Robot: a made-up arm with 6 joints.
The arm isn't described. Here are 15 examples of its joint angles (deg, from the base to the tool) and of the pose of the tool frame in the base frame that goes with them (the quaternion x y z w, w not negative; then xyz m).
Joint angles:
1: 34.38 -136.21 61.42 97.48 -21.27 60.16
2: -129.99 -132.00 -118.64 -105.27 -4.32 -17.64
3: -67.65 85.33 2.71 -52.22 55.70 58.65
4: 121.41 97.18 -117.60 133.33 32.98 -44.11
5: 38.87 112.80 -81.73 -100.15 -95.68 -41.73
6: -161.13 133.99 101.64 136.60 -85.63 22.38
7: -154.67 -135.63 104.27 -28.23 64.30 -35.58
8: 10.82 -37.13 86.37 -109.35 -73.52 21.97
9: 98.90 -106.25 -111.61 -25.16 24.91 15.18
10: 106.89 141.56 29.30 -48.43 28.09 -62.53
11: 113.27 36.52 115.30 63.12 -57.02 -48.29
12: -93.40 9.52 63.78 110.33 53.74 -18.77
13: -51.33 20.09 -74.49 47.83 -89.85 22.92
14: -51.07 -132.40 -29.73 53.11 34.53 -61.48
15: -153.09 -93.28 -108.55 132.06 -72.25 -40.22
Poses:
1: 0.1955 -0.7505 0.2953 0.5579 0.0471 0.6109 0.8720
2: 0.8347 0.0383 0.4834 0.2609 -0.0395 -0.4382 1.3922
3: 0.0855 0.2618 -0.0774 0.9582 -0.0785 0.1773 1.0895
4: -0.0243 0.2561 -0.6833 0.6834 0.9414 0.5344 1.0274
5: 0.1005 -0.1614 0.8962 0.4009 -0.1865 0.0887 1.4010
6: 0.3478 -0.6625 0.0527 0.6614 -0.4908 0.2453 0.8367
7: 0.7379 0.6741 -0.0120 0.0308 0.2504 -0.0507 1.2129
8: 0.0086 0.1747 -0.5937 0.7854 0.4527 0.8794 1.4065
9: -0.7252 -0.2726 0.0043 0.6322 0.1139 0.3507 1.0347
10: -0.5610 0.4820 -0.4015 0.5402 0.3325 0.5382 0.6475
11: -0.4435 -0.5387 0.4698 0.5407 -0.2080 0.0678 0.7670
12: 0.1812 -0.5306 -0.5744 0.5964 -0.0200 0.3441 1.2097
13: -0.6827 -0.2127 -0.1351 0.6859 -0.6366 0.6005 0.5381
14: 0.8690 -0.0211 -0.1037 0.4833 -0.5016 -0.1800 1.5311
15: -0.0316 0.2324 0.8261 0.5123 -0.1614 0.1249 2.1711
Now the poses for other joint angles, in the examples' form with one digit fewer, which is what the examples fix.
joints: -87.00 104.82 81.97 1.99 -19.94 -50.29
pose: 0.475 -0.187 -0.752 0.416 -0.246 -0.139 1.632
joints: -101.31 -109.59 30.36 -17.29 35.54 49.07
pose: -0.457 -0.875 0.113 0.115 -0.103 0.202 1.162
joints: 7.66 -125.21 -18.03 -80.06 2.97 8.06
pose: -0.679 -0.615 0.387 0.105 0.153 0.189 0.898
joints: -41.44 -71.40 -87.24 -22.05 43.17 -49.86
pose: 0.155 0.296 -0.739 0.585 0.142 0.400 1.297
